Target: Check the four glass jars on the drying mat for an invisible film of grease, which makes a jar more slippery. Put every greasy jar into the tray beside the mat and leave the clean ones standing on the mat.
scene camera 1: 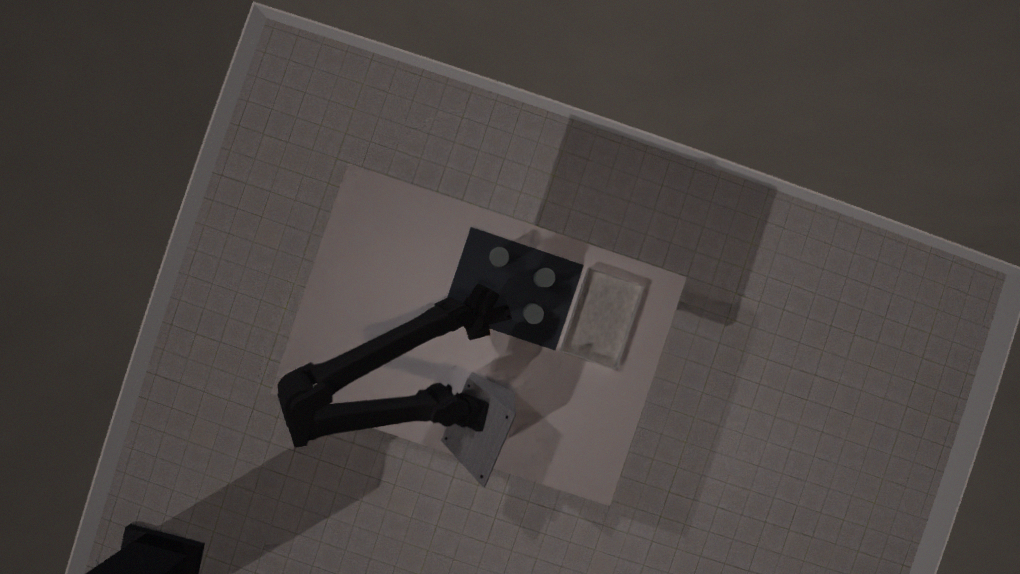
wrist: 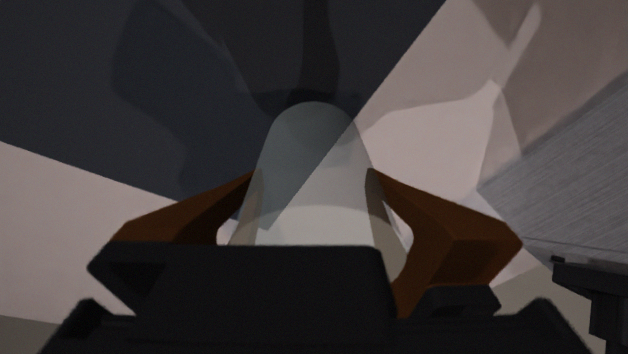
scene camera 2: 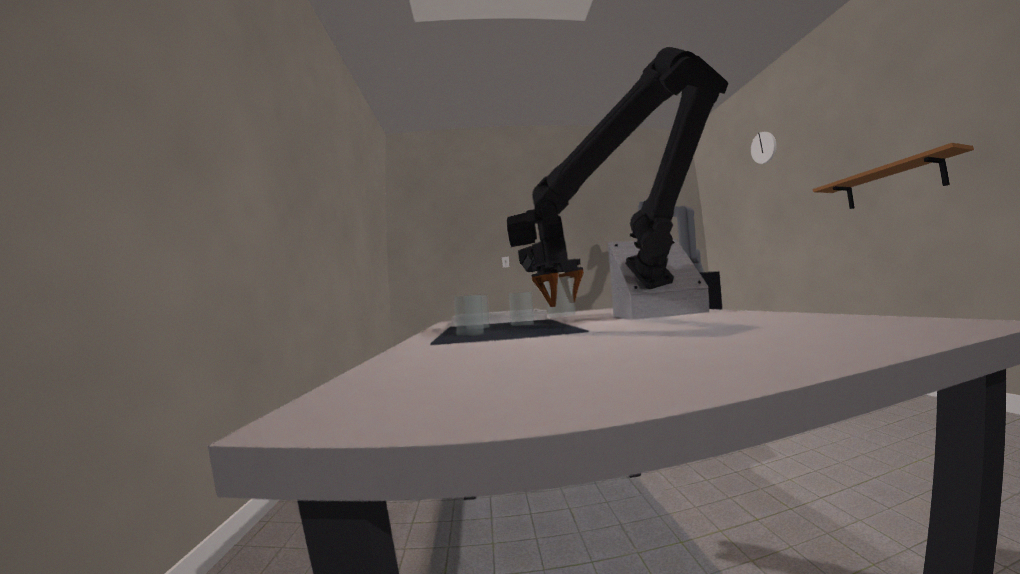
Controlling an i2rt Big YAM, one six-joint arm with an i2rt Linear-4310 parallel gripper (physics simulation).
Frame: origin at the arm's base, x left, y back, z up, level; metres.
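Seen in the pictures: gripper, fingertip midpoint: (wrist: 314,176) (scene camera 2: 562,304); arm's base, origin of the base link: (scene camera 1: 472,411) (scene camera 2: 648,272).
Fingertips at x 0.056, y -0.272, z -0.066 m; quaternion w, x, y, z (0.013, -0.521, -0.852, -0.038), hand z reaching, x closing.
Observation:
Offsets run from my fingertips to a thing's top centre. Level surfaces: height alone.
Three glass jars stand upright on the dark drying mat {dz -0.051 m} (scene camera 1: 465,265) (scene camera 2: 527,330) (wrist: 55,100): one jar {dx -0.025, dy -0.215, dz +0.037 m} (scene camera 1: 498,257) near its upper left corner, one jar {dx -0.184, dy -0.184, dz +0.037 m} (scene camera 1: 544,277) right of it, and one jar {dx -0.175, dy -0.062, dz +0.037 m} (scene camera 1: 533,314) near the lower edge. In scene camera 2 the standing jars partly overlap at the left. My gripper (scene camera 1: 489,312) (scene camera 2: 563,303) (wrist: 314,176) is shut on the fourth glass jar {dx -0.006, dy -0.004, dz +0.065 m} (scene camera 2: 567,307) (wrist: 314,145), its orange fingers against both sides. This jar looks upright and slightly above the mat; the arm hides it in scene camera 1.
The pale, shallow tray {dx -0.412, dy -0.096, dz -0.024 m} (scene camera 1: 638,314) lies right beside the mat. The arm's grey base block (scene camera 1: 474,456) (scene camera 2: 659,303) stands at the table's edge. The table {dz -0.054 m} (scene camera 1: 378,235) (scene camera 2: 427,399) extends around the mat. A wooden wall shelf (scene camera 2: 891,169) and a clock (scene camera 2: 763,147) are behind.

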